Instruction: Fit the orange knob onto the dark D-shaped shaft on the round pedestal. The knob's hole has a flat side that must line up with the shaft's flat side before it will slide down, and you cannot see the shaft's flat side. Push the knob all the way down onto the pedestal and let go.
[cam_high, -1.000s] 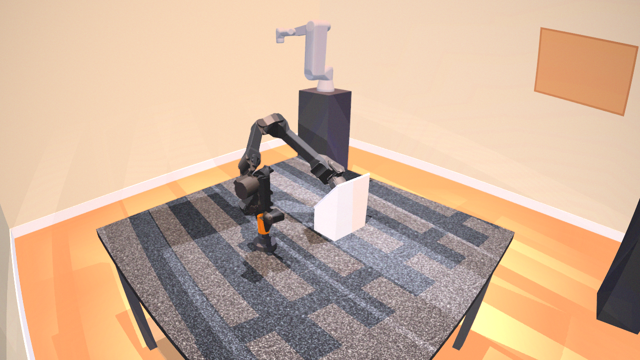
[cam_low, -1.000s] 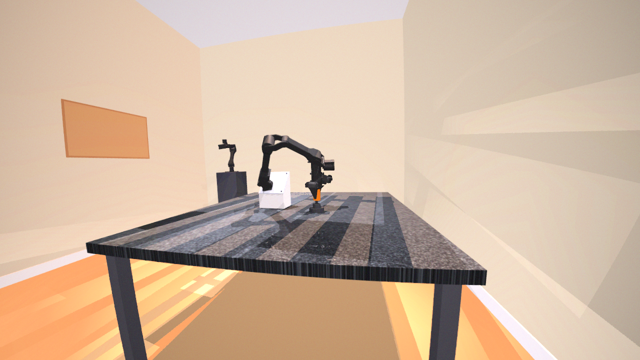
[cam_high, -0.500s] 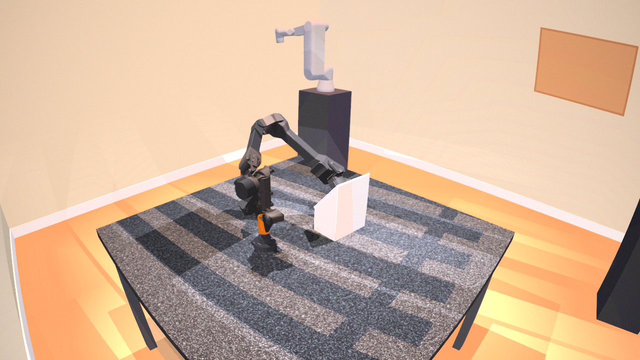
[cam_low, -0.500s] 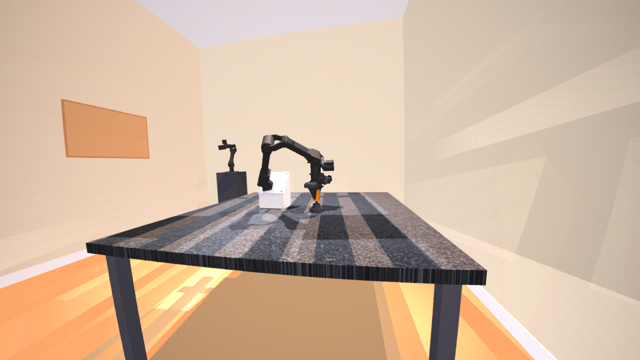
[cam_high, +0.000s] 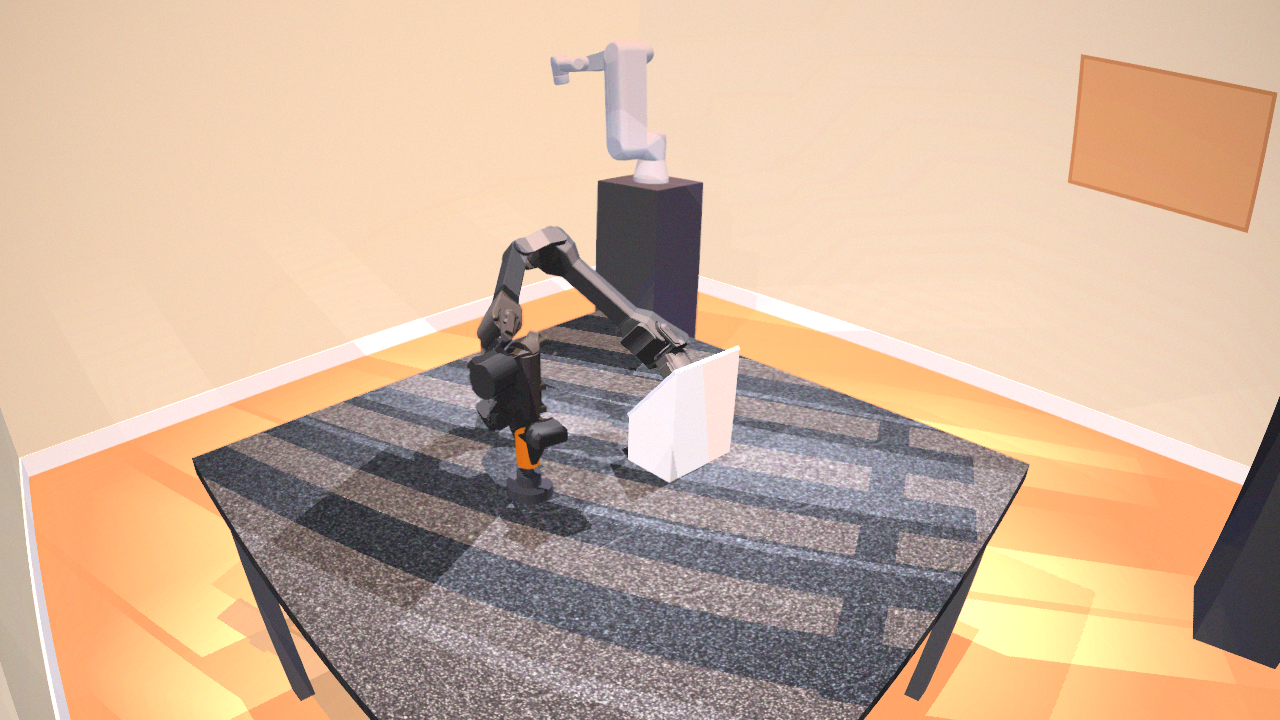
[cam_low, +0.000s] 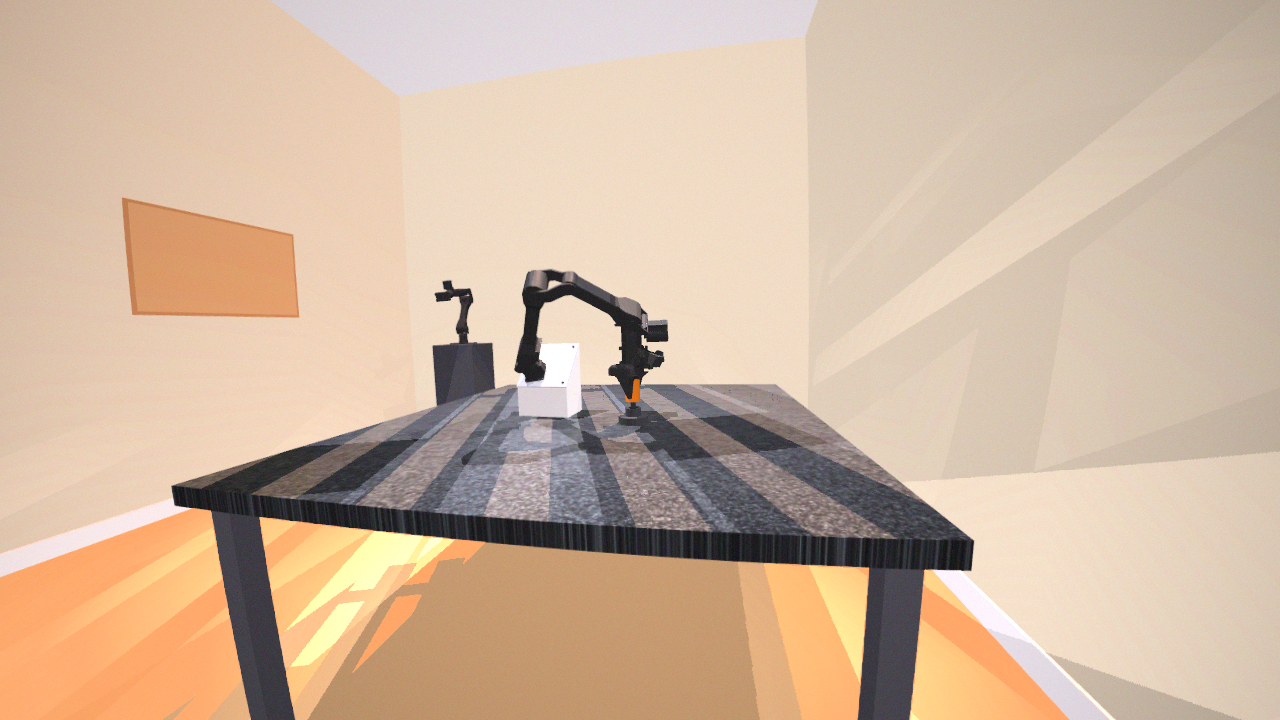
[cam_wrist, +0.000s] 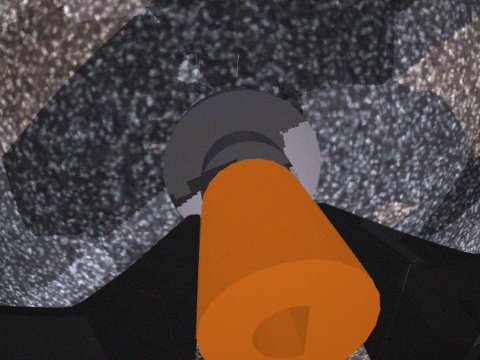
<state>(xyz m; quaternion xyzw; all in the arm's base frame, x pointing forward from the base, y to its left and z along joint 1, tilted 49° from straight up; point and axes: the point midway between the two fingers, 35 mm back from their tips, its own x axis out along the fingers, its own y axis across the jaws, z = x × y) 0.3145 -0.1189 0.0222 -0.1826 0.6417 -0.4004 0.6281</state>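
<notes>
My gripper tip is 2 cm below the orange knob. The rest, counted from my gripper tip: round pedestal (4 cm below).
</notes>
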